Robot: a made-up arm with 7 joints. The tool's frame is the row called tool.
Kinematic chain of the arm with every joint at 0, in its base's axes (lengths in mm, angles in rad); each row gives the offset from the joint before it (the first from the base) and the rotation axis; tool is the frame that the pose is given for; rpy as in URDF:
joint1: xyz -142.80 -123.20 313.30 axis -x
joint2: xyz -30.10 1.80 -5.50 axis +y
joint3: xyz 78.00 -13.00 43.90 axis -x
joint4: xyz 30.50 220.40 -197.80 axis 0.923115 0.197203 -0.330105
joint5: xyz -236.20 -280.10 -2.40 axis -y
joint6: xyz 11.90 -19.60 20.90 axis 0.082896 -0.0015 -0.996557
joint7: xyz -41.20 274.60 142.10 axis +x
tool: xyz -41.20 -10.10 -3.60 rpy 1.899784 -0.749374 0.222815
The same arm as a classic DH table. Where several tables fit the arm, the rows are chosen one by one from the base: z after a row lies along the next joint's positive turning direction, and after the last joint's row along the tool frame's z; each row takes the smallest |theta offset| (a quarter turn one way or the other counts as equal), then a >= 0, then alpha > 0; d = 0 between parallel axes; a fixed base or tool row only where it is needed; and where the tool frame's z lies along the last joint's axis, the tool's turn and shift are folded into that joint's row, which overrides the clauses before.
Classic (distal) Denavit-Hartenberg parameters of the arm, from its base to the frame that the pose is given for. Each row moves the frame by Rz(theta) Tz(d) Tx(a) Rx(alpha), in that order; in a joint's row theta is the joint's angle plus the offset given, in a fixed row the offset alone. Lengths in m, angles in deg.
base (fixed): d 0.3133  theta offset -90.00  a 0.1232  alpha 90.00
joint1: d 0.1729  theta offset -90.00  a 0.0055  alpha 90.00
joint2: d -0.0112  theta offset 0.00  a -0.0439  alpha -90.00
joint3: d 0.5705  theta offset 59.15  a -0.0878  alpha 157.39
joint4: d 0.5095  theta offset 61.12  a 0.0818  alpha 101.37
joint5: d 0.2552  theta offset -65.57  a -0.0136  alpha -89.91
joint6: d -0.1628  theta offset 89.99  a 0.2744  alpha -85.24
joint7: d -0.0755  theta offset -74.78  a 0.0008  alpha 64.93
tool (fixed): d 0.0118  theta offset 127.97  a 0.0000  alpha 0.00

